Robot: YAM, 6 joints.
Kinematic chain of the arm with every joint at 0, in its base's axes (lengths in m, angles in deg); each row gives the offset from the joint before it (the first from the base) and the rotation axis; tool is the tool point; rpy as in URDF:
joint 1: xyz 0 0 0.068 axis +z
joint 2: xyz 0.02 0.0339 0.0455 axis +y
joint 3: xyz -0.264 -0.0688 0 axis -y
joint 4: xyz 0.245 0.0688 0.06 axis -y
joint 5: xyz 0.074 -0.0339 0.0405 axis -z
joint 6: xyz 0.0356 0 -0.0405 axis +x
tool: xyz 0 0 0 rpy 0 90 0
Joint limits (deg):
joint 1: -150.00..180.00
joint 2: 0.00..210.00
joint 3: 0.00..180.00
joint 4: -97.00..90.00
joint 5: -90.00..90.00
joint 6: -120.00..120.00
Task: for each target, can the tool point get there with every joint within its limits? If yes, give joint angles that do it. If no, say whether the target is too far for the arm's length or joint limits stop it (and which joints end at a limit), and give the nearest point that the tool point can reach.
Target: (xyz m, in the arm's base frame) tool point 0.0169 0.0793 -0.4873
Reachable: no: joint limits stop it (at a limit: joint 2) | nearest point 0.0264 0.1241 -0.3592 | short by 0.136 m
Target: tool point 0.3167 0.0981 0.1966
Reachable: yes | joints 22.65 94.41 52.27 0.50 62.02 101.13
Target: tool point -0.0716 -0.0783 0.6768
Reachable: yes | joints 37.82 53.07 118.92 30.43 30.21 -13.87
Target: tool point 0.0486 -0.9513 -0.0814
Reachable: no: too far | nearest point 0.0323 -0.6318 -0.0145 | short by 0.327 m
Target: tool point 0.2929 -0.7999 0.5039
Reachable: no: too far | nearest point 0.2017 -0.5508 0.3794 | short by 0.293 m
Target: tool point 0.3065 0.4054 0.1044
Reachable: yes | joints 53.09 136.44 98.16 -13.76 2.60 33.41
